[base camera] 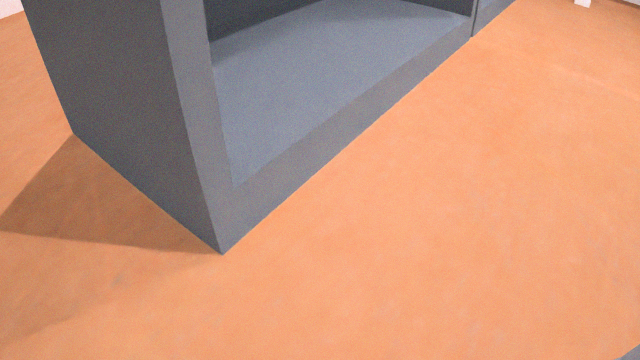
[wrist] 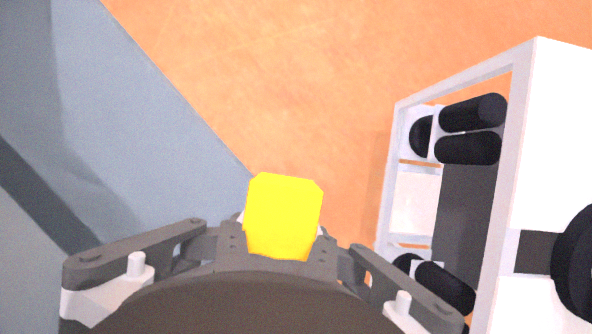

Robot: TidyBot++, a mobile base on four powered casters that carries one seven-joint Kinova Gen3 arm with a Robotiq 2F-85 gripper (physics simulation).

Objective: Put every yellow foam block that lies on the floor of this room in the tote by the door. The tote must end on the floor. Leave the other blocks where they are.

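Frame: origin at the arm's base, x ahead, y down, z left, level; metres.
Seen in the pictures: gripper, between the fingertips: (wrist: 279, 224).
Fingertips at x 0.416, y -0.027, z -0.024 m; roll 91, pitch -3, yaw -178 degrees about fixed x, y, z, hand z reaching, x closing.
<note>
A point is followed by its place in that frame.
A yellow foam block (wrist: 284, 215) {x 0.415, y -0.067, z -0.043 m} is held between the fingertips of my gripper (wrist: 279, 224) {x 0.416, y -0.027, z -0.024 m} in the wrist view. The gripper is shut on it, and the block hides most of the fingertips. The block is up off the orange floor, beside the edge of a grey-blue surface in that view. The gripper does not show in the base camera view. The tote does not show in either view, and no yellow block shows on the floor.
A grey open-fronted cabinet or shelf unit (base camera: 115, 100) {x 0.476, y 0.236, z 0.200 m} stands on the orange floor (base camera: 400, 240) {x 0.377, y 0.397, z -0.123 m} at the left and centre of the base view. A small white foot shows at the top right. My white base frame (wrist: 520, 150) fills the right of the wrist view.
</note>
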